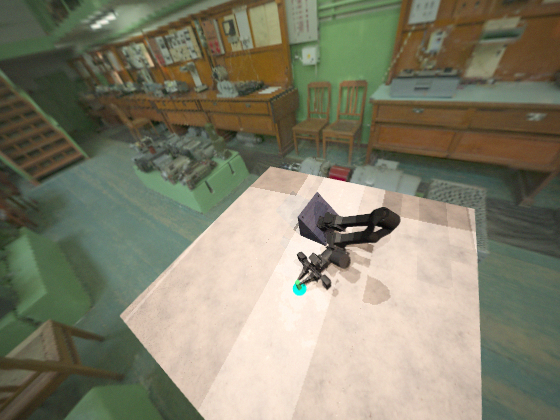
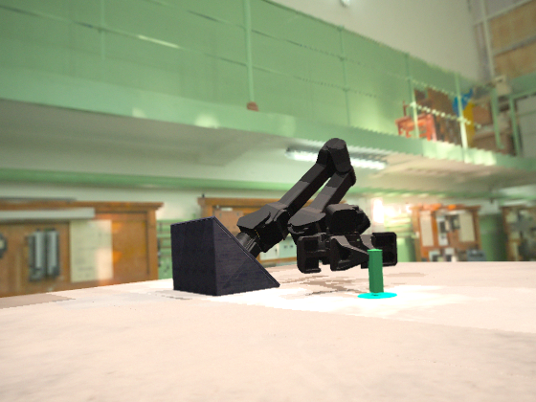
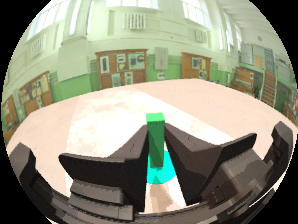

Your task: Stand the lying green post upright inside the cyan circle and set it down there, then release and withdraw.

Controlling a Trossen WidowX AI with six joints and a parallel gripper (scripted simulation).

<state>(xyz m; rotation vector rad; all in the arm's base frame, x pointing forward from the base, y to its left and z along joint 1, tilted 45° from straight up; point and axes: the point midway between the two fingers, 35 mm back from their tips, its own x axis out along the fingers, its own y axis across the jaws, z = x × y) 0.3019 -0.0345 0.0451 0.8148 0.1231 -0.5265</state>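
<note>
The cyan circle is 6 cm below my gripper tip. From my gripper tip the other things lie so: green post 2 cm below.
</note>
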